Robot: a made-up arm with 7 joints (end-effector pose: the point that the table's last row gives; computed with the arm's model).
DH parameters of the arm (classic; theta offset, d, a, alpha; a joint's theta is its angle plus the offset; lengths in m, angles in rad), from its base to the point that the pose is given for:
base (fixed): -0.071 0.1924 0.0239 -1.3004
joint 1: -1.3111 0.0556 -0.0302 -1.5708
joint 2: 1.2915 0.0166 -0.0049 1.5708
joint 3: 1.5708 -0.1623 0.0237 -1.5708
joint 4: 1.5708 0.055 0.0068 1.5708
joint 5: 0 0.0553 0.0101 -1.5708
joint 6: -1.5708 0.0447 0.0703 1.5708
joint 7: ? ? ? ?
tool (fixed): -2.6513 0.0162 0 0
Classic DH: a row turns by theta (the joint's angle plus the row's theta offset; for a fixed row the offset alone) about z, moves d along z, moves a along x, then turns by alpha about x.
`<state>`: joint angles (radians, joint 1 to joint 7).
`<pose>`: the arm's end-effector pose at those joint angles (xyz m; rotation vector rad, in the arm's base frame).
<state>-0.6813 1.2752 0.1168 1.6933 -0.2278 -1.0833 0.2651</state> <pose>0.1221 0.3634 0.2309 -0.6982 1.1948 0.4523</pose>
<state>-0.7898 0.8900 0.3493 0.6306 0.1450 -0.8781 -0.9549</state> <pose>0.2222 0.2791 0.2201 0.7146 1.8612 -0.0877</pose>
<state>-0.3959 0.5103 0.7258 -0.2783 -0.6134 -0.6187 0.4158</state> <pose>0.1387 0.2934 0.1519 -0.6120 0.2294 -0.7968</pose>
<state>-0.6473 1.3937 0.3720 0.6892 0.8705 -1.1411 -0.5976</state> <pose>0.1880 0.2472 0.2917 1.0902 2.0142 0.9876</pose>
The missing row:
joint 7: 1.2769 -0.0313 0.0055 1.882
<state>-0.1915 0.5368 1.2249 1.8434 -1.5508 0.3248 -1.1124</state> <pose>0.0291 0.1572 -0.0727 -1.6842 -0.3361 -1.4788</pose>
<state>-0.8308 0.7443 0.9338 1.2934 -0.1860 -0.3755 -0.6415</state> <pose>0.1660 0.3173 0.0319 -1.0223 1.4608 -0.9075</pose>
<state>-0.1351 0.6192 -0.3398 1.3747 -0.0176 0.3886 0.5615</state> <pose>0.0334 0.3261 0.0035 1.0214 -2.3955 -1.6629</pose>
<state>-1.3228 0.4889 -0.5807 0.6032 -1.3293 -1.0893 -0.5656</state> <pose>0.3567 0.1114 0.2445 0.3416 0.7043 -1.6717</pose>
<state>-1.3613 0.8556 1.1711 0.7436 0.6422 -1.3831 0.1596</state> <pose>0.1356 0.2778 0.2562 -0.0477 0.0735 0.0714</pose>
